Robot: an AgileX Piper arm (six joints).
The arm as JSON. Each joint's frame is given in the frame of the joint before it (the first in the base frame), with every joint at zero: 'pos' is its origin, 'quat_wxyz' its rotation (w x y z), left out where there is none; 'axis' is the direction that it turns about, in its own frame. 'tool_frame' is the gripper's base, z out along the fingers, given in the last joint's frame.
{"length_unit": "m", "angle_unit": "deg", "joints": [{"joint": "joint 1", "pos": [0.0, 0.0, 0.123], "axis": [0.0, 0.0, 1.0]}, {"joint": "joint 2", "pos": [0.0, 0.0, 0.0], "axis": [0.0, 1.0, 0.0]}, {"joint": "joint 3", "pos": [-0.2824, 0.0, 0.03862], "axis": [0.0, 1.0, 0.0]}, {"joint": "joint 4", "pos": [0.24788, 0.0, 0.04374], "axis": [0.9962, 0.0, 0.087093]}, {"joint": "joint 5", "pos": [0.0, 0.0, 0.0], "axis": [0.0, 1.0, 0.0]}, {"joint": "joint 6", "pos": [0.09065, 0.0, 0.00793], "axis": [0.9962, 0.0, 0.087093]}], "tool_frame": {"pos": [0.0, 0.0, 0.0], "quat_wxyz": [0.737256, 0.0, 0.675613, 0.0]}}
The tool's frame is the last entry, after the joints.
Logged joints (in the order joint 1, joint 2, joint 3, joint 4, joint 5, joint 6), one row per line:
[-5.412 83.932 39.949 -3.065 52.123 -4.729]
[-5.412 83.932 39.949 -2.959 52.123 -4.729]
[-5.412 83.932 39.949 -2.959 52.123 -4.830]
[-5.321 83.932 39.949 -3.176 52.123 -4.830]
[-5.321 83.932 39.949 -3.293 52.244 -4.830]
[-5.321 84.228 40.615 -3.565 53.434 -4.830]
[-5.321 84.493 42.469 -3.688 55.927 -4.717]
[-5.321 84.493 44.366 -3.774 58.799 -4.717]
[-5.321 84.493 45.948 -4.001 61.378 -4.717]
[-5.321 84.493 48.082 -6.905 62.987 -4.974]
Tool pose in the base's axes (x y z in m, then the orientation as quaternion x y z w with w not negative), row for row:
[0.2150 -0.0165 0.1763 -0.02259 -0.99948 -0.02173 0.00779]
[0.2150 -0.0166 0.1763 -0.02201 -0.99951 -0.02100 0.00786]
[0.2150 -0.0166 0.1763 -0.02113 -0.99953 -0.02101 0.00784]
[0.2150 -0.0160 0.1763 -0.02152 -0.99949 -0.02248 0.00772]
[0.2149 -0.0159 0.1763 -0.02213 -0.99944 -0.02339 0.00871]
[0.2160 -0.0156 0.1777 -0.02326 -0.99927 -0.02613 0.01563]
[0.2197 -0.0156 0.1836 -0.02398 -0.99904 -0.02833 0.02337]
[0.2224 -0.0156 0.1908 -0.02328 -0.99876 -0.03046 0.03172]
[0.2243 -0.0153 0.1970 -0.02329 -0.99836 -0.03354 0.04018]
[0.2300 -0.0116 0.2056 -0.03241 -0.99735 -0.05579 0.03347]
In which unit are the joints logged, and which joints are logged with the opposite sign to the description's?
The joints are logged in degrees. Opposite sign: joint 3, joint 4.
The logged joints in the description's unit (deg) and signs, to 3 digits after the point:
[-5.412 83.932 -39.949 3.065 52.123 -4.729]
[-5.412 83.932 -39.949 2.959 52.123 -4.729]
[-5.412 83.932 -39.949 2.959 52.123 -4.830]
[-5.321 83.932 -39.949 3.176 52.123 -4.830]
[-5.321 83.932 -39.949 3.293 52.244 -4.830]
[-5.321 84.228 -40.615 3.565 53.434 -4.830]
[-5.321 84.493 -42.469 3.688 55.927 -4.717]
[-5.321 84.493 -44.366 3.774 58.799 -4.717]
[-5.321 84.493 -45.948 4.001 61.378 -4.717]
[-5.321 84.493 -48.082 6.905 62.987 -4.974]

